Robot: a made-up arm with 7 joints.
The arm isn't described. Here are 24 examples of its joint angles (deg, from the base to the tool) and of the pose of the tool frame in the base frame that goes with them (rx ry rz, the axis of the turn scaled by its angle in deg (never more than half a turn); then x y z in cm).
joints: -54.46 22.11 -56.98 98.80 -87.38 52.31 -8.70
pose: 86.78 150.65 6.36 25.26 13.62 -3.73
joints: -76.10 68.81 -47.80 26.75 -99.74 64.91 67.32
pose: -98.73 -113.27 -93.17 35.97 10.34 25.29
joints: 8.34 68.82 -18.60 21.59 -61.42 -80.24 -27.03
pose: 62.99 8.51 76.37 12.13 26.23 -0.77
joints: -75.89 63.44 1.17 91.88 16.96 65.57 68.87
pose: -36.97 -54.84 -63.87 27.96 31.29 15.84
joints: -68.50 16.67 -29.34 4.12 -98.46 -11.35 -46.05
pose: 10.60 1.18 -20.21 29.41 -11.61 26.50
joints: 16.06 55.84 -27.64 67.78 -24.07 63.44 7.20
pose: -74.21 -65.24 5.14 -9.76 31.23 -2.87
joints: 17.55 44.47 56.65 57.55 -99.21 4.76 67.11
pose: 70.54 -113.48 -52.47 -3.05 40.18 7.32
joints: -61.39 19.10 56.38 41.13 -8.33 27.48 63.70
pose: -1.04 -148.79 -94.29 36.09 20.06 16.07
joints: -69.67 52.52 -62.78 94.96 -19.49 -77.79 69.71
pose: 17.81 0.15 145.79 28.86 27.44 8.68
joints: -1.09 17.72 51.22 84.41 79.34 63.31 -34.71
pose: -83.70 -91.66 47.30 -7.55 17.99 -11.72
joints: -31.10 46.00 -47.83 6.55 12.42 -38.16 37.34
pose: 58.11 -9.79 79.41 22.34 2.68 -2.91
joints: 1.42 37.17 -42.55 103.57 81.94 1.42 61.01
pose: -159.17 76.83 -19.11 -13.89 30.87 -0.39
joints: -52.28 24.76 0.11 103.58 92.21 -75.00 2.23
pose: 111.16 -24.00 18.52 19.07 17.26 -6.12
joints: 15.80 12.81 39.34 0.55 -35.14 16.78 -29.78
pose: 49.76 95.70 60.92 8.44 24.72 0.86
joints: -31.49 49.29 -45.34 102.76 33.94 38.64 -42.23
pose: -99.00 -57.36 14.99 7.09 33.53 0.87
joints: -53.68 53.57 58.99 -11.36 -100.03 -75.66 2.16
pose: -101.95 -29.67 41.19 10.55 24.93 40.64
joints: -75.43 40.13 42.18 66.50 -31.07 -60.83 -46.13
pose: 0.51 2.80 103.86 35.06 24.67 22.52
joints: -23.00 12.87 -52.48 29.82 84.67 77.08 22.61
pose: -91.79 35.65 -112.35 15.43 -5.22 -9.54
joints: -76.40 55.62 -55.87 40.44 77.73 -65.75 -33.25
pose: -126.02 115.42 5.67 38.49 13.60 18.12
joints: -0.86 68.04 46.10 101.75 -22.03 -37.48 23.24
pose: -21.96 -75.97 -123.24 -3.42 38.32 6.07
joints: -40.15 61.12 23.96 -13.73 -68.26 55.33 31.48
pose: 54.76 71.68 87.61 23.68 13.96 34.70
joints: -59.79 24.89 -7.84 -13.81 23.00 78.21 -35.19
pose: 102.69 48.92 72.61 29.74 -1.70 29.32
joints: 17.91 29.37 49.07 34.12 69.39 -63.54 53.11
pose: 98.03 -1.46 137.80 -3.61 33.43 -2.46
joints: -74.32 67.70 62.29 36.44 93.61 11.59 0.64
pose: -31.93 -50.02 -122.71 15.11 37.87 36.65
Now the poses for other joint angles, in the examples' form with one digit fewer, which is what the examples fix.
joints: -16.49 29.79 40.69 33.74 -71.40 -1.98 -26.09
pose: -2.9 76.5 67.5 19.5 29.1 4.5
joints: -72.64 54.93 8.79 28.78 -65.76 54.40 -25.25
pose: 53.7 51.2 30.0 31.9 18.5 36.5
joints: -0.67 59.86 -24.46 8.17 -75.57 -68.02 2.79
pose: 24.1 49.6 84.2 16.7 15.9 -1.4
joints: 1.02 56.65 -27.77 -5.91 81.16 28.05 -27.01
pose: -139.8 47.4 -55.3 15.8 13.8 -2.4
